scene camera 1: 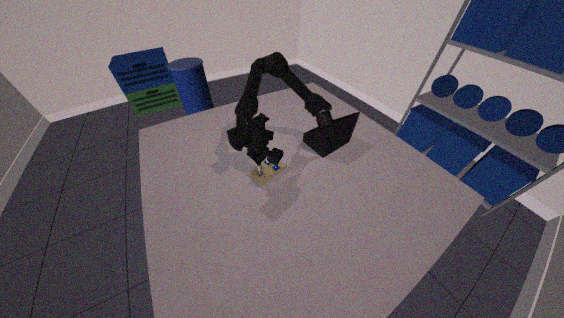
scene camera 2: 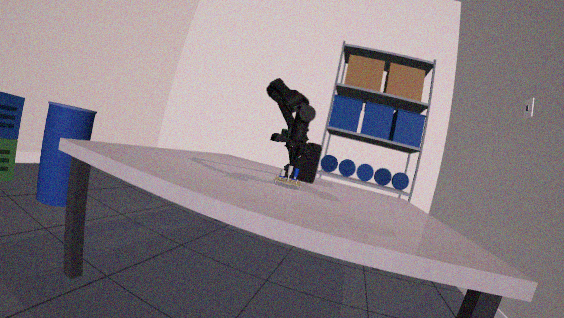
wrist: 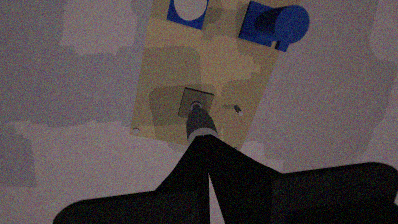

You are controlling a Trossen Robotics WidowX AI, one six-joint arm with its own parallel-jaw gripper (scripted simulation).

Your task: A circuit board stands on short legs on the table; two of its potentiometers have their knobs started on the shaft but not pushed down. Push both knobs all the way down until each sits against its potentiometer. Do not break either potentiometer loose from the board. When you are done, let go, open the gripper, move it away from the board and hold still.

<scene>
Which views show the gripper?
Scene camera 1, scene camera 2 and the wrist view: all of them.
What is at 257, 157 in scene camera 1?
The gripper.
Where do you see a blue knob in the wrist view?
284, 29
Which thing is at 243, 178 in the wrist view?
The gripper.
</scene>
